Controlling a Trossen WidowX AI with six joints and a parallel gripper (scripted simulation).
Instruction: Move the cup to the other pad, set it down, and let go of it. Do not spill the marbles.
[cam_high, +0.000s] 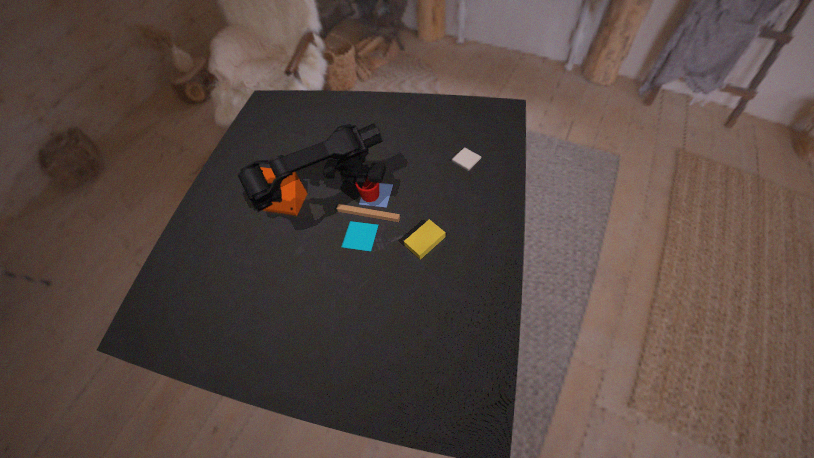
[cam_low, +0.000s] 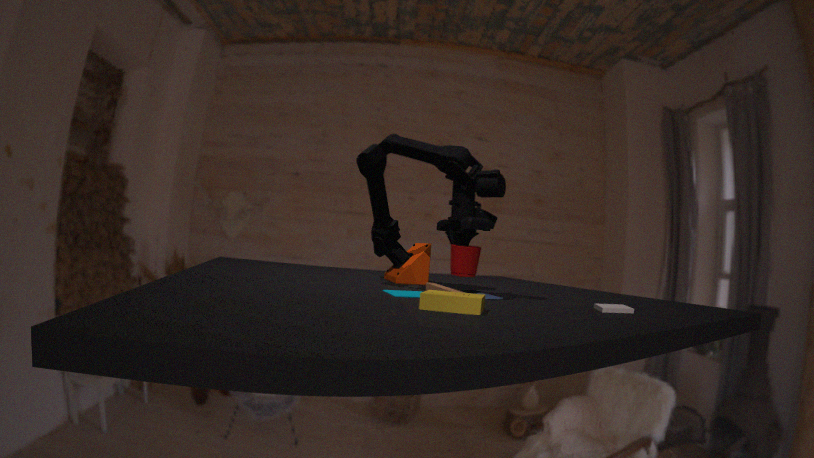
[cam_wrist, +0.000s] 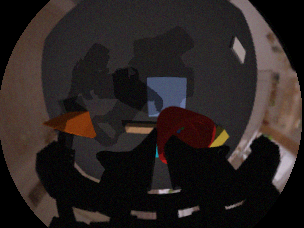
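My gripper tip is now 130 mm to the left of the cyan pad, 90 mm above it and 10 mm short of it. Round my gripper tip: wooden bar: 90 mm below, 50 mm to the right, 20 mm ahead; red cup: 30 mm ahead; yellow block: 230 mm ahead, 130 mm to the right, 70 mm below.
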